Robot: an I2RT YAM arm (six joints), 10 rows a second.
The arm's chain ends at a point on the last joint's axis. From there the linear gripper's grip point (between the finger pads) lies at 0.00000 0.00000 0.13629 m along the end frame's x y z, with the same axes.
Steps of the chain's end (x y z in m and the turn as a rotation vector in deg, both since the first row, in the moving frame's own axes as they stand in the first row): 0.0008 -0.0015 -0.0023 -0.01 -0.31 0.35; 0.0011 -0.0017 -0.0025 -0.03 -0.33 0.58; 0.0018 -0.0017 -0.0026 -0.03 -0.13 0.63; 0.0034 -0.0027 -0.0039 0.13 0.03 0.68; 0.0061 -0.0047 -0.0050 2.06 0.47 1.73; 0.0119 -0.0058 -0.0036 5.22 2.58 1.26
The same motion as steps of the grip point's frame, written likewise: 0.0001 -0.0015 -0.0023 -0.01 -0.31 0.35; 0.0003 -0.0016 -0.0025 -0.03 -0.33 0.58; 0.0015 -0.0016 -0.0026 -0.03 -0.13 0.63; 0.0035 -0.0030 -0.0039 0.13 0.03 0.68; 0.0073 -0.0096 -0.0051 2.06 0.47 1.73; 0.0182 -0.0181 -0.0043 5.22 2.58 1.26
